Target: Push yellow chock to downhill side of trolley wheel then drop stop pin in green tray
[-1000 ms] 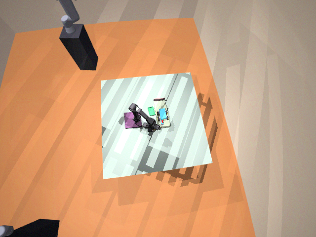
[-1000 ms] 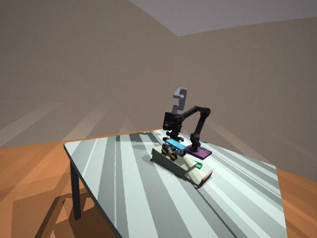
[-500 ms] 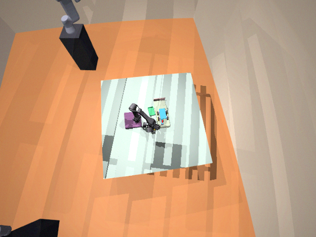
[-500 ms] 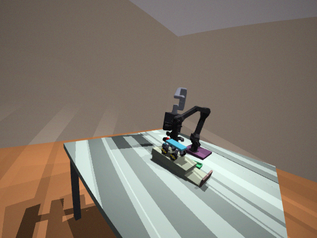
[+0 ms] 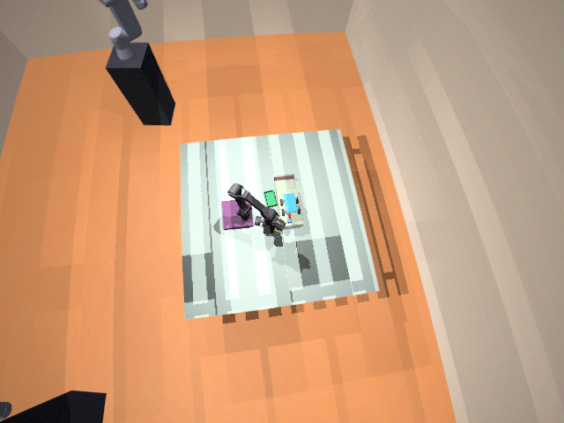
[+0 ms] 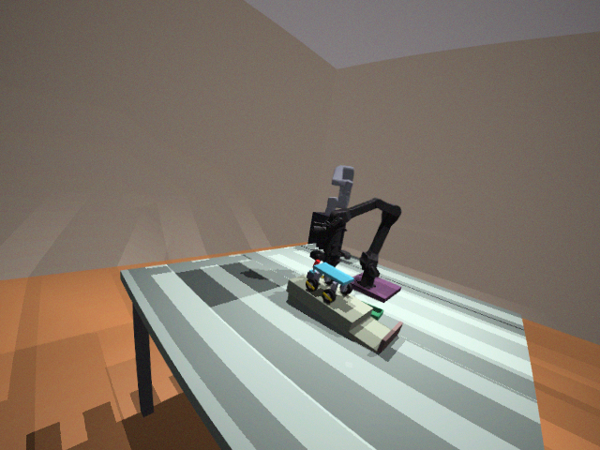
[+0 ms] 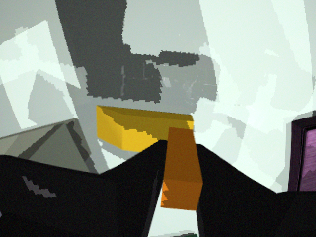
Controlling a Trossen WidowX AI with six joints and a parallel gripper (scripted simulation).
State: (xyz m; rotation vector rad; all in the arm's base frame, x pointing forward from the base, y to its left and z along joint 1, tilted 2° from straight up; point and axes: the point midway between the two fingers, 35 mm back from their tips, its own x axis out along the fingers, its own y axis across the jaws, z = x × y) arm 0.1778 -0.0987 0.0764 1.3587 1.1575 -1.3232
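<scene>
The stop pin is 130 mm ahead of my gripper tip, 40 mm to the left of it and 60 mm above it. The rest, counted from my gripper tip: ramp (140 mm ahead, 150 mm to the left, 20 mm below); blue-topped trolley (140 mm ahead, 140 mm to the left, 40 mm above); yellow chock (20 mm ahead, 10 mm below).
</scene>
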